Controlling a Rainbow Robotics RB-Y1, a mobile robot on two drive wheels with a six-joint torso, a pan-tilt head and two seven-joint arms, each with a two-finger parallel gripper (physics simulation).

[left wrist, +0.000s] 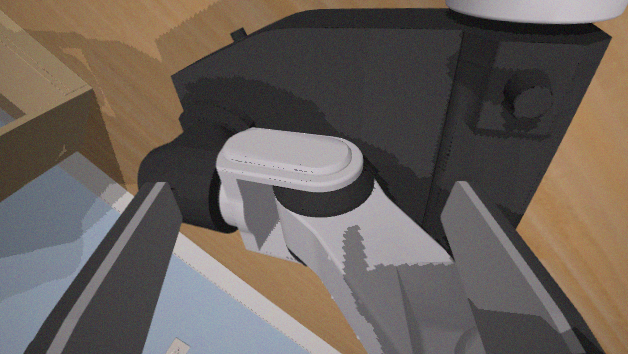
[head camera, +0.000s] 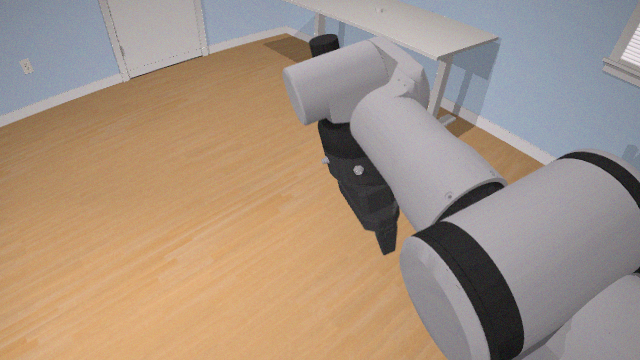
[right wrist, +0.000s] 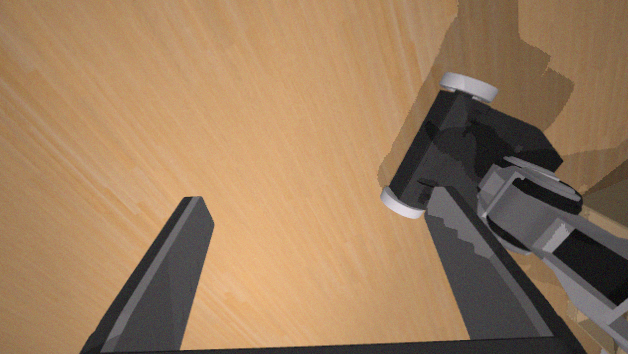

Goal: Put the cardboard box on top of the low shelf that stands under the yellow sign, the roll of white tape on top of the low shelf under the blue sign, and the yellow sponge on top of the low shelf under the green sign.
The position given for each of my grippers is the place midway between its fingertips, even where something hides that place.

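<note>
My left gripper (left wrist: 313, 200). My right gripper (head camera: 372, 227), also (right wrist: 318, 205).
</note>
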